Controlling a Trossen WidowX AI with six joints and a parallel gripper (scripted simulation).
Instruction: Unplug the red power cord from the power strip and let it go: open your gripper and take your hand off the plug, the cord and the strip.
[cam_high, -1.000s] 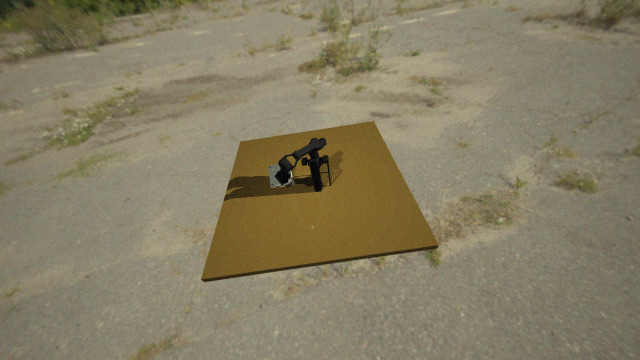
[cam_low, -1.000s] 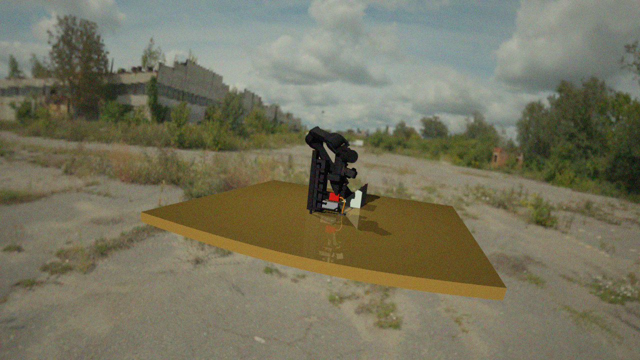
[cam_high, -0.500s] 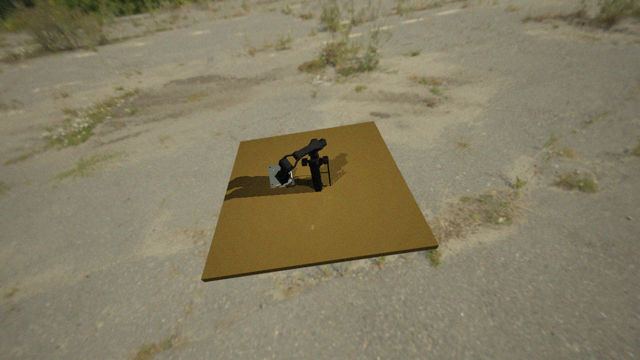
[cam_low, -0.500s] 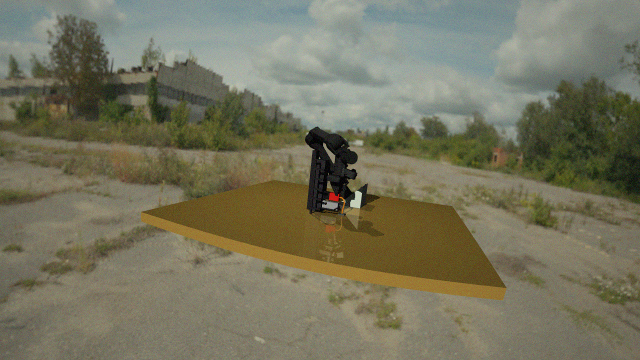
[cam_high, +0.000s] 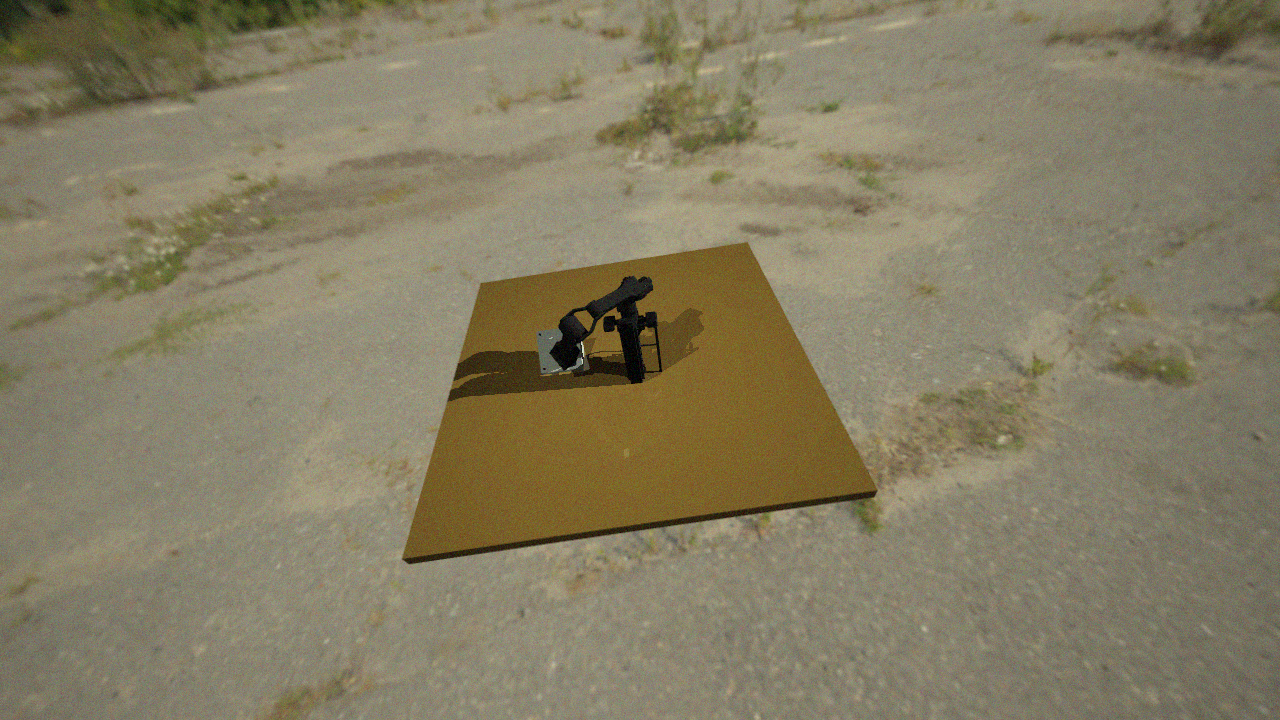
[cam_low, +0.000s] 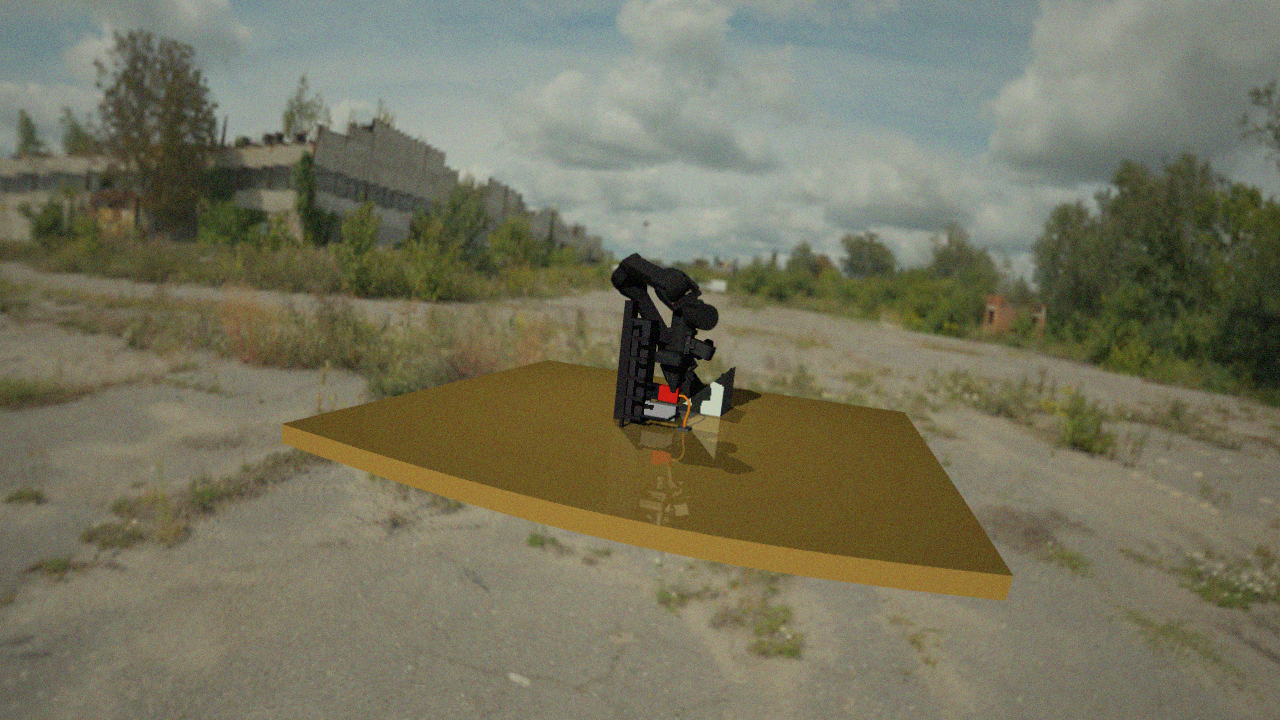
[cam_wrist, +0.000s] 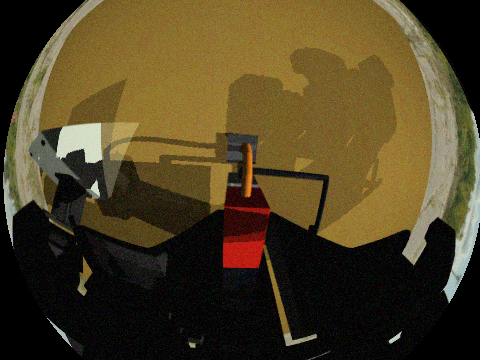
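The red plug is 3 cm to the right of my gripper tip.
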